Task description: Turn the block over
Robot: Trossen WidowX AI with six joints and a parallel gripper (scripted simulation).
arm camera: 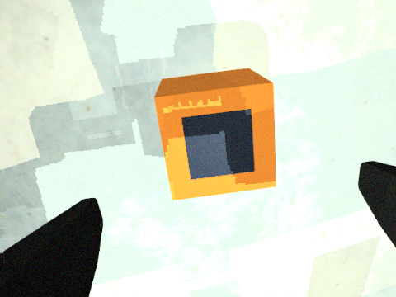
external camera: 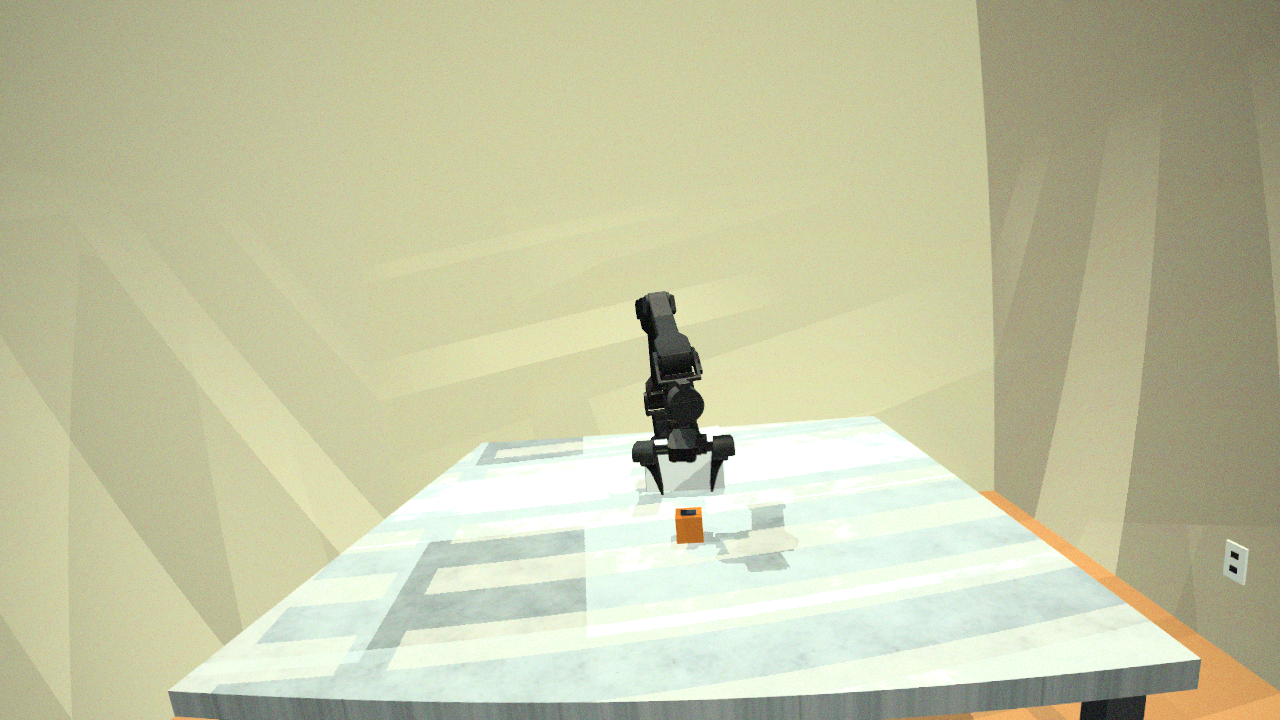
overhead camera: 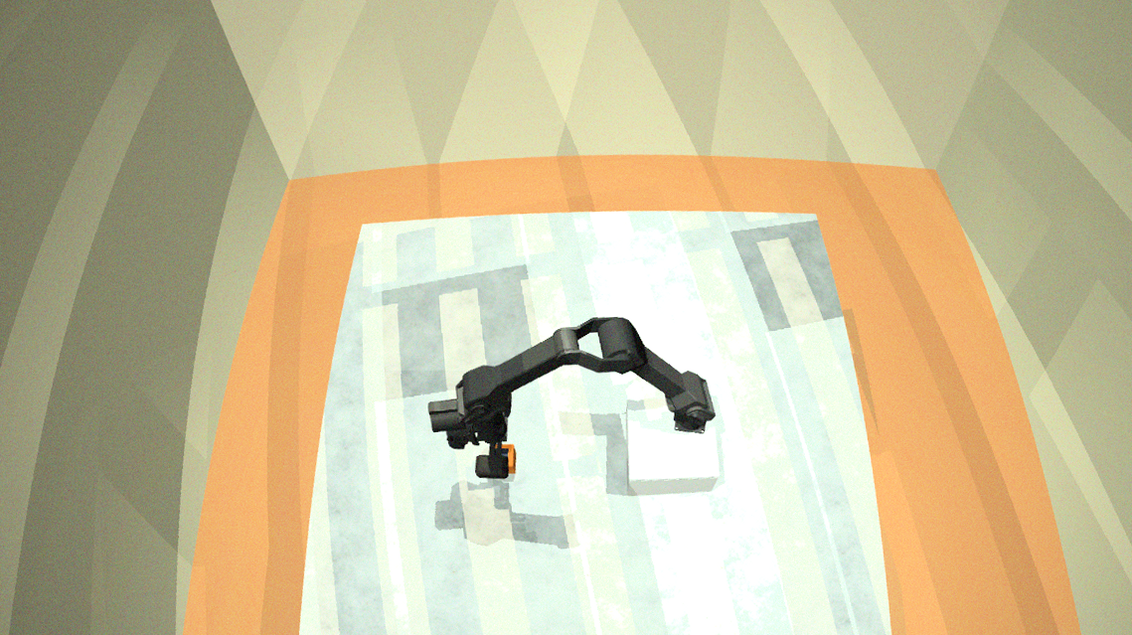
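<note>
Right now my gripper tip is 5 cm above the orange block.
</note>
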